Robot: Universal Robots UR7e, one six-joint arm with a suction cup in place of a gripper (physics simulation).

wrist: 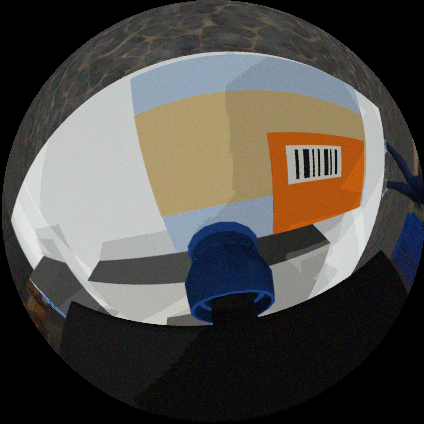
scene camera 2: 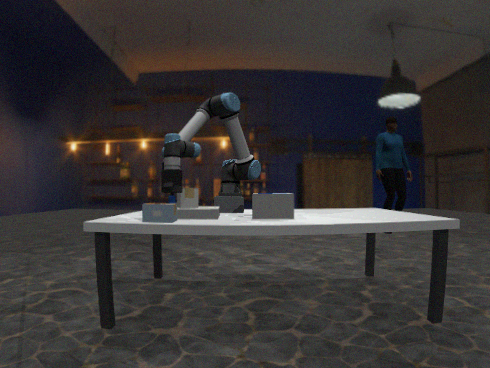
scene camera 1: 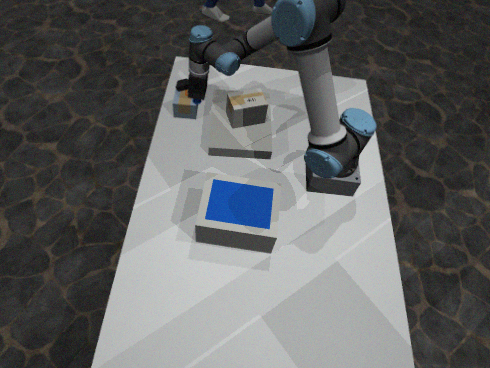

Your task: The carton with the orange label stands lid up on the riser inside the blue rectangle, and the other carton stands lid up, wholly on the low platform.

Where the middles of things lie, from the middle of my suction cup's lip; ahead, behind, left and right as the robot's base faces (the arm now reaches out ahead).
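The low platform (wrist: 149,289) is 18 cm behind my suction cup, 1 cm to the left of it and 7 cm below it. The riser with blue rectangle (scene camera 1: 237,212) is 27 cm behind my suction cup, 44 cm to the left of it and 3 cm below it. The carton with orange label (wrist: 273,144) is 6 cm ahead of my suction cup, 3 cm to the right of it and 5 cm below it.
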